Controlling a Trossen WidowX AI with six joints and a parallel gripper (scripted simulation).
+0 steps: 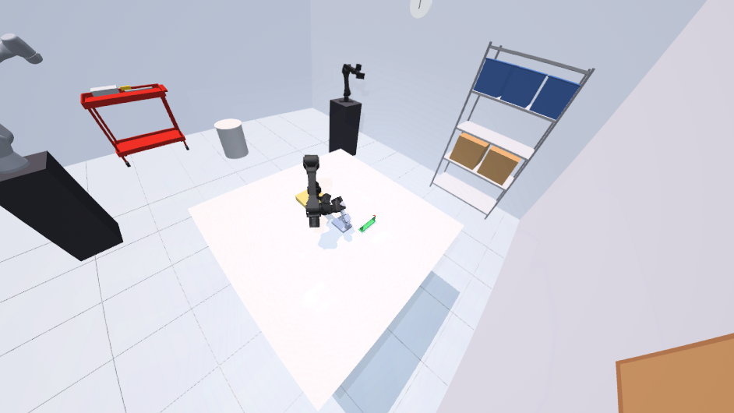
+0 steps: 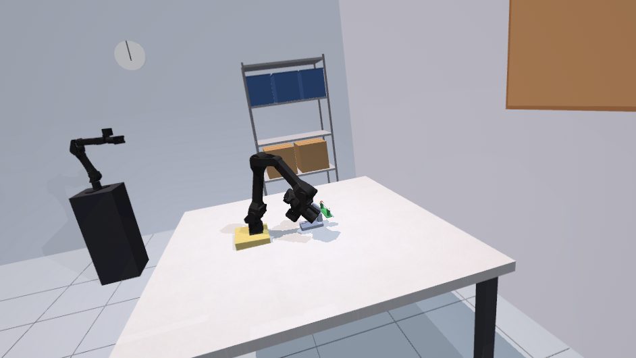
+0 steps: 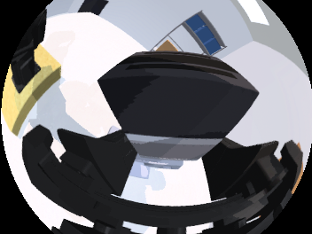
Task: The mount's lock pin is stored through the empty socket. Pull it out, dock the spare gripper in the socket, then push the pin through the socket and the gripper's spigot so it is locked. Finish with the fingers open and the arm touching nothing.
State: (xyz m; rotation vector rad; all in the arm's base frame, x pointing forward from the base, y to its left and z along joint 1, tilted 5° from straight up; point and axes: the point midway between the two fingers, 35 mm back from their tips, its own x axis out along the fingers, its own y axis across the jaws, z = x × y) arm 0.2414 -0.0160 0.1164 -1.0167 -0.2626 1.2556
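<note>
Now: gripper tip 4 cm short of the grey mount, 1 cm to the left of it and 7 cm above it. Also, from my gripper tip: green cradle 13 cm ahead, 10 cm to the left, 10 cm below; spare gripper 1 cm behind, 1 cm to the right, 1 cm above.
</note>
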